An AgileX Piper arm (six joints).
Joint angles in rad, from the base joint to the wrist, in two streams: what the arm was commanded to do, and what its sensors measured. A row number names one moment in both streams.
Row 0, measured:
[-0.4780, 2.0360, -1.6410, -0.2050, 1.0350, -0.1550]
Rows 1 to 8, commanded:
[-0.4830, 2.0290, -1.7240, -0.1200, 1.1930, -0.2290]
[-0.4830, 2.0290, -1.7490, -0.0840, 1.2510, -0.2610]
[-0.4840, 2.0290, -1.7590, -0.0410, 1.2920, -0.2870]
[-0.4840, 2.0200, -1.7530, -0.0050, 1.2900, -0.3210]
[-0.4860, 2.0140, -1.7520, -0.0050, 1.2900, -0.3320]
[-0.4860, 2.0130, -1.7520, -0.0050, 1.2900, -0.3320]
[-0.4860, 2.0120, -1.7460, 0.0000, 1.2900, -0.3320]
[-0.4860, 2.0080, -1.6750, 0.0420, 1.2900, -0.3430]
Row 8, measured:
[-0.4780, 2.0130, -1.7260, 0.0090, 1.2090, -0.3230]
